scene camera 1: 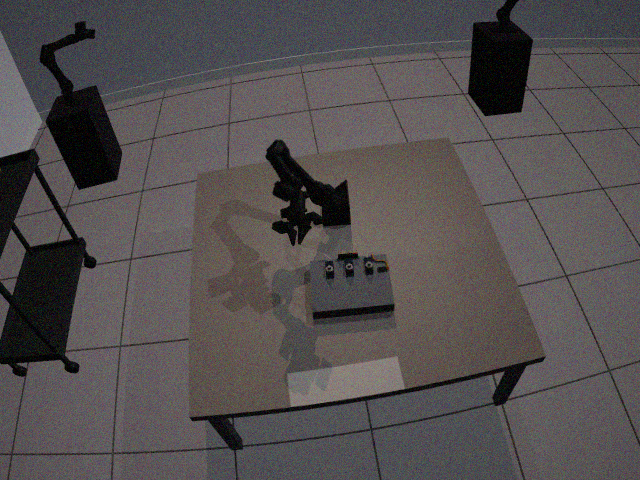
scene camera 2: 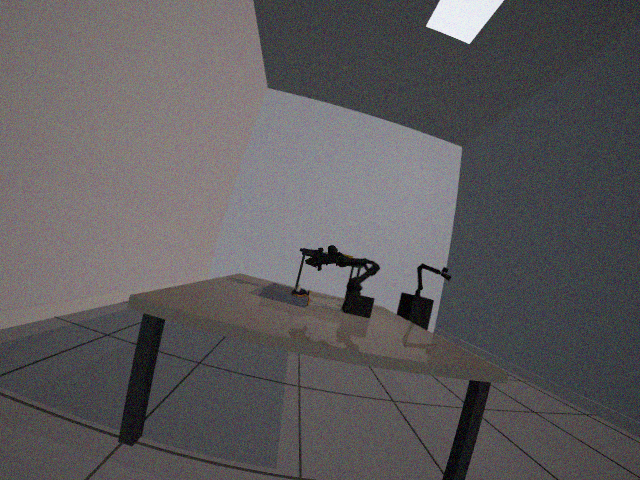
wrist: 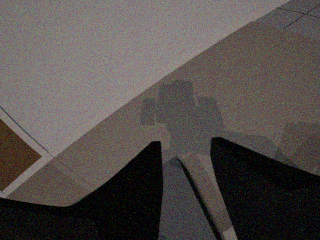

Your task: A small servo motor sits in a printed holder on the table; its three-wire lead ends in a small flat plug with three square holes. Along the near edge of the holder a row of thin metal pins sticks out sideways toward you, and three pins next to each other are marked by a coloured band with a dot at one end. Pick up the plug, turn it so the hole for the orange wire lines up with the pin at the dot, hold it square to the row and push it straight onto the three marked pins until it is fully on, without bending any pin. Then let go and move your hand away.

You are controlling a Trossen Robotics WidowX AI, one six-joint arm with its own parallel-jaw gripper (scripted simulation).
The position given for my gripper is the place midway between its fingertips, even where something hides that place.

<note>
In view: my gripper (scene camera 1: 296, 245).
My gripper shows as well in the wrist view (wrist: 186, 148).
</note>
